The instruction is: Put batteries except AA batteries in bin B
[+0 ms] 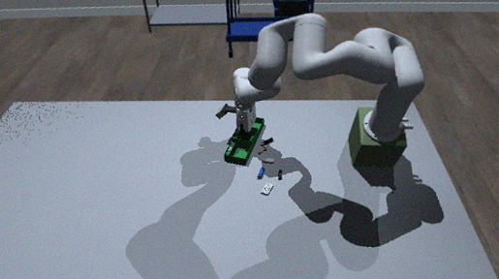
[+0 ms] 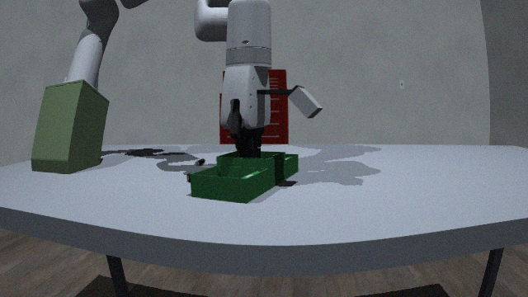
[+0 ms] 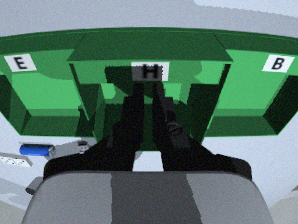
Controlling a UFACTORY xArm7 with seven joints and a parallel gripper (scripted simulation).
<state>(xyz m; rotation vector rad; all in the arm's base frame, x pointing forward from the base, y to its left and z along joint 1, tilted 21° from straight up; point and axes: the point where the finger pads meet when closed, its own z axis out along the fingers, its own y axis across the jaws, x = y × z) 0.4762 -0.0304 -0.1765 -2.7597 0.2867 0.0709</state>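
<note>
Right now my hand is 10 mm short of the green bin tray and 10 mm above it. The rest, counted from my hand: yellow piece 70 mm behind, 40 mm to the left, 30 mm below; then white USB stick 100 mm to the left, 90 mm behind, 30 mm below; then blue battery 170 mm to the left, 70 mm behind, 30 mm below.
</note>
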